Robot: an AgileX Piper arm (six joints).
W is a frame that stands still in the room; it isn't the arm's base.
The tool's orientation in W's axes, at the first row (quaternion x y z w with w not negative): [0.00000, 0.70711, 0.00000, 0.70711]
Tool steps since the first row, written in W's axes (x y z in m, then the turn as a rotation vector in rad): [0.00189, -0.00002, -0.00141, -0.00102, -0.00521, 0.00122]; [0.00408, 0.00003, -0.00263, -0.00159, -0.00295, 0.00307]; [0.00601, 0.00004, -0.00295, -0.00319, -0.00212, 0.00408]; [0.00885, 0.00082, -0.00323, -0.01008, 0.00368, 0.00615]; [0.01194, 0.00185, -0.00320, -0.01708, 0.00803, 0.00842]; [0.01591, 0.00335, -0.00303, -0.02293, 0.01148, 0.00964]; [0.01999, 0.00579, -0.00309, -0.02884, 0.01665, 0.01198]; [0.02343, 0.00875, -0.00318, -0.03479, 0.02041, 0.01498]
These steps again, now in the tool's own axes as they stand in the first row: [0.00141, -0.00002, 0.00189, -0.00122, -0.00521, -0.00102]; [0.00263, 0.00003, 0.00408, -0.00307, -0.00295, -0.00159]; [0.00295, 0.00004, 0.00601, -0.00408, -0.00212, -0.00319]; [0.00323, 0.00082, 0.00885, -0.00615, 0.00368, -0.01008]; [0.00320, 0.00185, 0.01194, -0.00842, 0.00803, -0.01708]; [0.00303, 0.00335, 0.01591, -0.00964, 0.01148, -0.02293]; [0.00309, 0.00579, 0.01999, -0.01198, 0.01665, -0.02884]; [0.00318, 0.00875, 0.02343, -0.01498, 0.02041, -0.03479]
